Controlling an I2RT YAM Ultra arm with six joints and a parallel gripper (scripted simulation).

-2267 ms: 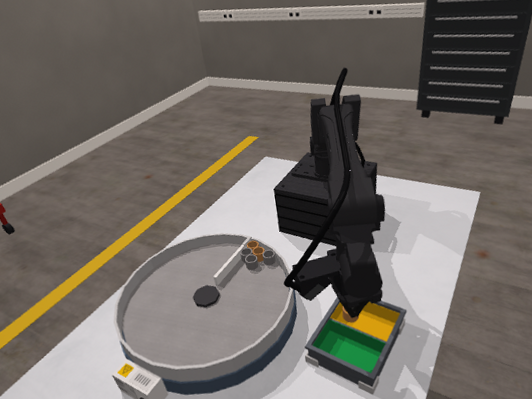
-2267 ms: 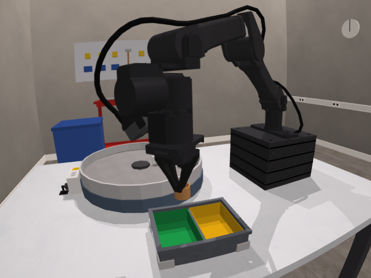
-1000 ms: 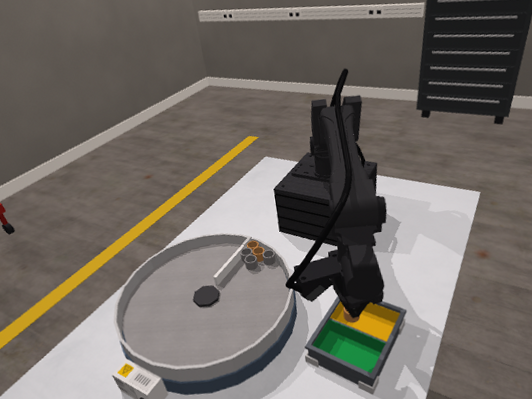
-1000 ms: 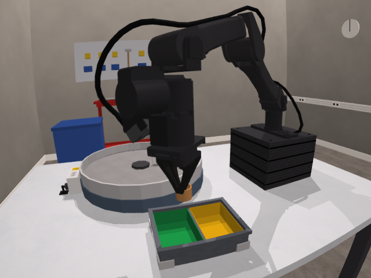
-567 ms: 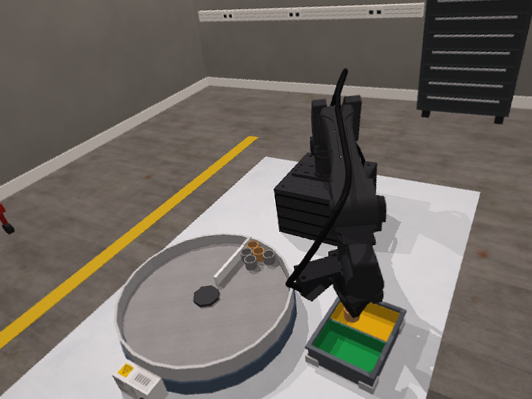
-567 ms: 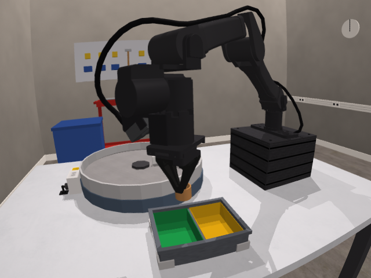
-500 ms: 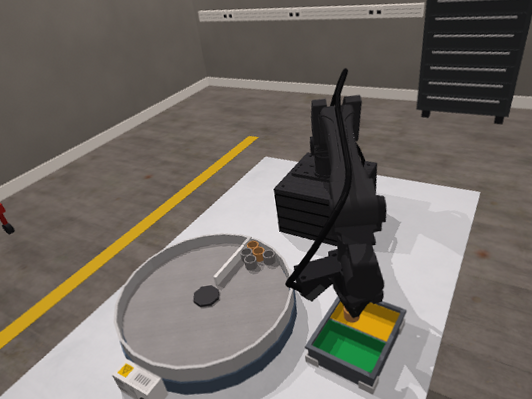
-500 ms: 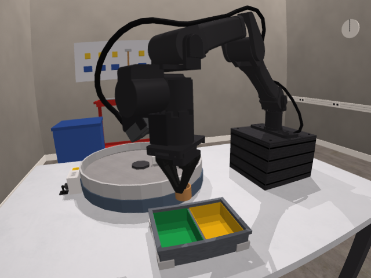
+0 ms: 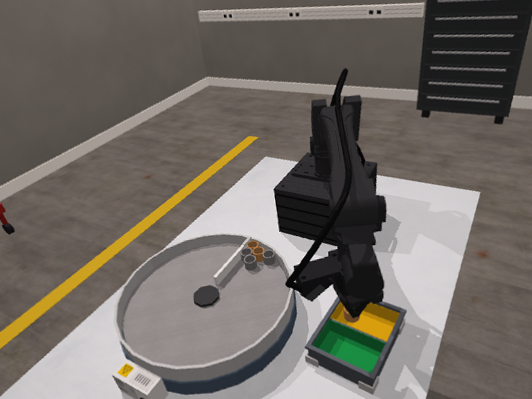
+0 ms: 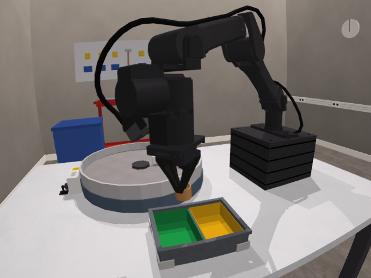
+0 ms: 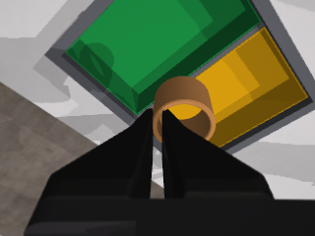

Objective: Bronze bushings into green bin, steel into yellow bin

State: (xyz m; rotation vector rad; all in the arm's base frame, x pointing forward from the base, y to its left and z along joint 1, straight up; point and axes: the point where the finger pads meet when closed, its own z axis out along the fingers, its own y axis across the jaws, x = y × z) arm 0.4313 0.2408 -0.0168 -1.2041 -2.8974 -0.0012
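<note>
My hand is 120 mm above the green bin, 10 mm to the left of it and 10 mm short of it. The rest, counted from my hand: dark grey tray 110 mm below, 40 mm behind, 10 mm to the right; then turntable 360 mm to the right, 90 mm below, 30 mm ahead; then yellow bin 120 mm below, 80 mm behind.
</note>
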